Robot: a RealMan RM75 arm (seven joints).
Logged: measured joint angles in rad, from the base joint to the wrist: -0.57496, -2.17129, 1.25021, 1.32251, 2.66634, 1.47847, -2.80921; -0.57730, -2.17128, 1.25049, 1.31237, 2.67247, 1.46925, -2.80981; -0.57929, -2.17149, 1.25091, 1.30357, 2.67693, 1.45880, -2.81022; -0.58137, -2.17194, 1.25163, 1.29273, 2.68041, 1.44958, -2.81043; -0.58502, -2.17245, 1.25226, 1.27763, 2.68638, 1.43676, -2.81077; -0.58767, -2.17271, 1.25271, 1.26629, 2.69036, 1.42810, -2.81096; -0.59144, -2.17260, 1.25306, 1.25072, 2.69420, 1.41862, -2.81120; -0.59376, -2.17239, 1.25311, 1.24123, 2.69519, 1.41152, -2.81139; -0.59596, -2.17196, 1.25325, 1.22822, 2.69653, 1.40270, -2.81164; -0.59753, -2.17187, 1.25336, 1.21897, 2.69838, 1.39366, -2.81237; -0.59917, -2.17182, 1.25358, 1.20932, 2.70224, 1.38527, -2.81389; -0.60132, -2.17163, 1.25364, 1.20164, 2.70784, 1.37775, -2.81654; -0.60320, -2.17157, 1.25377, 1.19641, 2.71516, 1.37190, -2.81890; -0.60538, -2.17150, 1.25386, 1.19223, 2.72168, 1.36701, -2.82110; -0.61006, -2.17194, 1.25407, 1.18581, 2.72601, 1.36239, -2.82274; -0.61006, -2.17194, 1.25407, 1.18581, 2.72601, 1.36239, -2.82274; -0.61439, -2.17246, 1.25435, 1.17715, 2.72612, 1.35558, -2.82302; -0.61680, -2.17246, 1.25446, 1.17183, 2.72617, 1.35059, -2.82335; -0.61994, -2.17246, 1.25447, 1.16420, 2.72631, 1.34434, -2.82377; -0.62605, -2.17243, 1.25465, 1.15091, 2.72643, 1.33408, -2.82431; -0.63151, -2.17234, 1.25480, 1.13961, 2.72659, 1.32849, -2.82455; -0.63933, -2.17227, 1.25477, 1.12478, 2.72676, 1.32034, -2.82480
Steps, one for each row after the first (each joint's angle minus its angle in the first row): -0.00234, 0.00001, 0.00028, -0.01014, 0.00613, -0.00922, -0.00060; -0.00433, -0.00020, 0.00070, -0.01894, 0.01059, -0.01967, -0.00101; -0.00641, -0.00065, 0.00142, -0.02978, 0.01407, -0.02889, -0.00122; -0.01006, -0.00116, 0.00205, -0.04488, 0.02004, -0.04171, -0.00156; -0.01271, -0.00142, 0.00250, -0.05622, 0.02402, -0.05037, -0.00175; -0.01648, -0.00131, 0.00285, -0.07179, 0.02786, -0.05985, -0.00199; -0.01880, -0.00110, 0.00290, -0.08128, 0.02885, -0.06695, -0.00218; -0.02100, -0.00067, 0.00304, -0.09429, 0.03019, -0.07577, -0.00243; -0.02257, -0.00058, 0.00315, -0.10354, 0.03204, -0.08481, -0.00316; -0.02421, -0.00053, 0.00337, -0.11319, 0.03590, -0.09320, -0.00468; -0.02636, -0.00034, 0.00343, -0.12087, 0.04150, -0.10072, -0.00733; -0.02824, -0.00028, 0.00356, -0.12610, 0.04882, -0.10657, -0.00969; -0.03042, -0.00021, 0.00365, -0.13028, 0.05534, -0.11146, -0.01189; -0.03510, -0.00065, 0.00386, -0.13670, 0.05967, -0.11608, -0.01353; -0.03510, -0.00065, 0.00386, -0.13670, 0.05967, -0.11608, -0.01353; -0.03943, -0.00117, 0.00414, -0.14536, 0.05978, -0.12289, -0.01381; -0.04184, -0.00117, 0.00425, -0.15068, 0.05983, -0.12788, -0.01414; -0.04498, -0.00117, 0.00426, -0.15831, 0.05997, -0.13413, -0.01456; -0.05109, -0.00114, 0.00444, -0.17160, 0.06009, -0.14439, -0.01510; -0.05655, -0.00105, 0.00459, -0.18290, 0.06025, -0.14998, -0.01534; -0.06437, -0.00098, 0.00456, -0.19773, 0.06042, -0.15813, -0.01559
